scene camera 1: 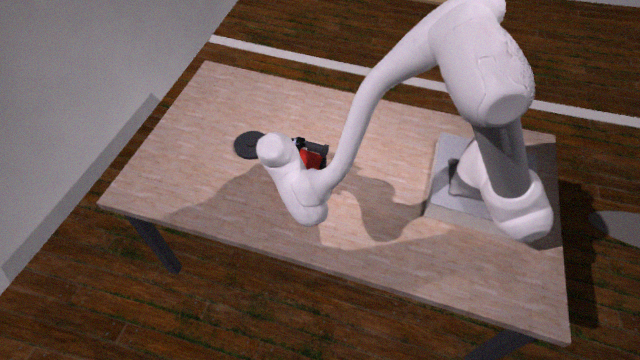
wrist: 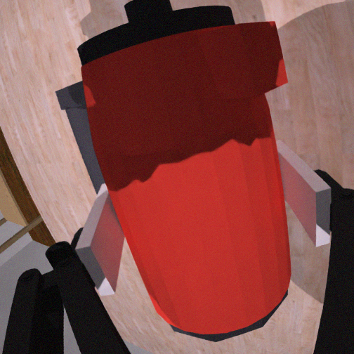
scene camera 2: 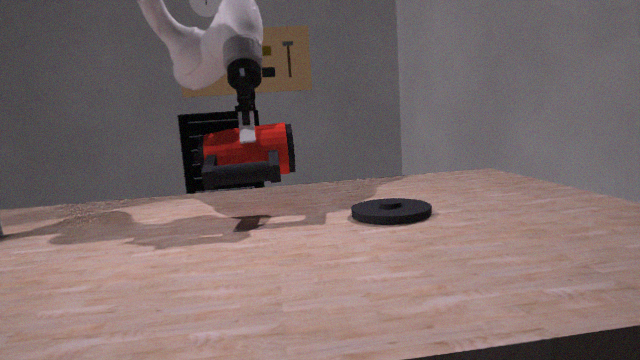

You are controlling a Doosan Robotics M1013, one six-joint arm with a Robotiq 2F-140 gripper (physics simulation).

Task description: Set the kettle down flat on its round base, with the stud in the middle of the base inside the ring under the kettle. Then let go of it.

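The red kettle (scene camera 1: 311, 158) (scene camera 2: 227, 145) (wrist: 200, 225) lies on its side in the air, above the table. In scene camera 2 its dark bottom faces right and its dark handle (scene camera 2: 240, 173) faces the camera. In the wrist view the black lid is at the top and the handle at the left. My gripper (scene camera 2: 247, 135) (wrist: 195, 182) is shut on the kettle's body, one pad on each side. The round black base (scene camera 1: 247, 145) (scene camera 2: 367, 214) lies flat on the table, right of and below the kettle in scene camera 2, its stud (scene camera 2: 390, 205) upward. The ring under the kettle is hidden.
The wooden table (scene camera 1: 165, 130) (scene camera 2: 320, 280) bears the base and, at its other end in scene camera 1, the arm's grey mounting plate (scene camera 1: 433, 200). A grey wall (scene camera 1: 90, 65) stands beyond the table's left edge. A black slatted object (scene camera 2: 183, 150) stands behind the table in scene camera 2.
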